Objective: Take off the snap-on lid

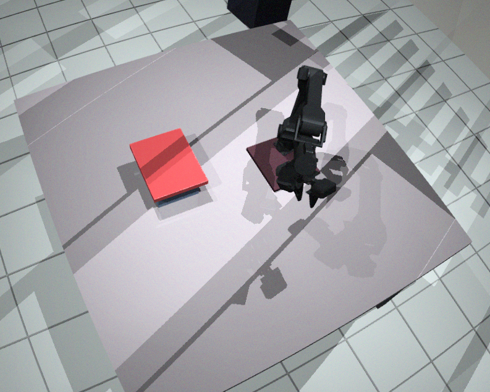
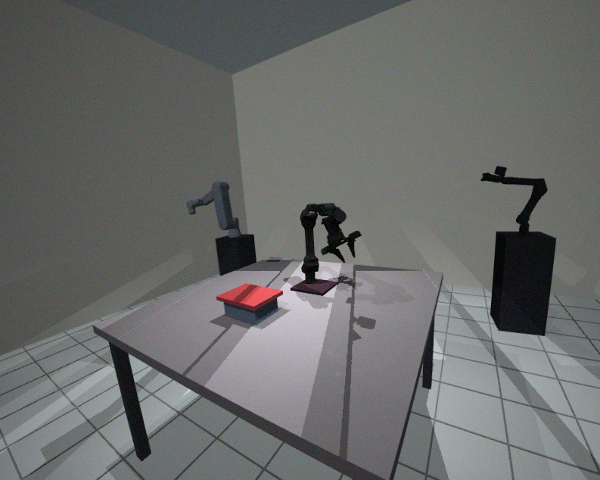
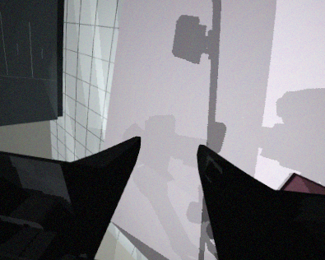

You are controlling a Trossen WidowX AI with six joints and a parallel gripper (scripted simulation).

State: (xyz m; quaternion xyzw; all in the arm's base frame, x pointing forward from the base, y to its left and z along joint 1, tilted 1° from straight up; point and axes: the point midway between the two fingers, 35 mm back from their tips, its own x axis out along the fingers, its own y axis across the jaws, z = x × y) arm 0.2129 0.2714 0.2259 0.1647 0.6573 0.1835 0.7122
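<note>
The red lid lies 22 cm ahead of my gripper tip, 40 cm to the right of it and 12 cm below it. Also, from my gripper tip: storage box 22 cm ahead, 40 cm to the right, 16 cm below.
</note>
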